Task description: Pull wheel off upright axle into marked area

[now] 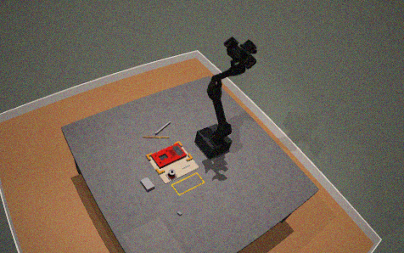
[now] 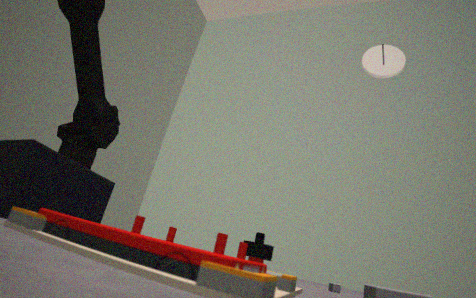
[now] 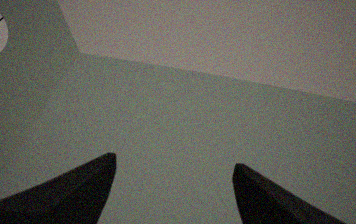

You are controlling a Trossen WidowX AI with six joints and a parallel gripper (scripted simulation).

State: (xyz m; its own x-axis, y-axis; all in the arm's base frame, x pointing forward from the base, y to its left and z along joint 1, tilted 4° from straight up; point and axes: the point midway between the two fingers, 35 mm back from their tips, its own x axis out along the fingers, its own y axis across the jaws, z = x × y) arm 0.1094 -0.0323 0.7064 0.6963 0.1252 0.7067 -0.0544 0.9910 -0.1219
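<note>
Now: gripper tip 280 mm short of the dark wheel, 30 mm to the right of it and 800 mm above it. The rest, counted from my gripper tip: pencil 190 mm ahead, 280 mm to the right, 830 mm below; then grey pen 110 mm ahead, 320 mm to the right, 830 mm below; then dark axle 280 mm ahead, 30 mm to the left, 800 mm below.
</note>
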